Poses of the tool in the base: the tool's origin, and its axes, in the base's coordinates. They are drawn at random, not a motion.
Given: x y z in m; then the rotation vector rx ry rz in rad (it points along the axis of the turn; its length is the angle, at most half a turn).
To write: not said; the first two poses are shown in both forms.
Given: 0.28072 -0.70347 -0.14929 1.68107 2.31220 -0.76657
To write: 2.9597 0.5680 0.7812 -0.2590 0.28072 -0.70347 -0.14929
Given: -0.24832 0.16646 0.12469 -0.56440 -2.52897 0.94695
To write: 2.7588 -0.2046 -0.9167 0.3432 -0.24832 0.16646 0.12469
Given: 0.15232 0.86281 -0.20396 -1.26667 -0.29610 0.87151
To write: 1.5658 -0.8090 -0.1891 0.5566 0.15232 0.86281 -0.20396
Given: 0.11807 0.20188 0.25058 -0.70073 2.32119 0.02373
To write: 2.4248 -0.2890 0.9573 0.0098 0.11807 0.20188 0.25058
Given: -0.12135 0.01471 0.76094 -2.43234 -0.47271 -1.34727
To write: 2.8204 -0.8624 -0.1676 -0.4777 -0.12135 0.01471 0.76094
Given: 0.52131 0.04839 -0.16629 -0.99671 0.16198 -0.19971
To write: 1.0293 -0.9683 0.1574 -0.1940 0.52131 0.04839 -0.16629
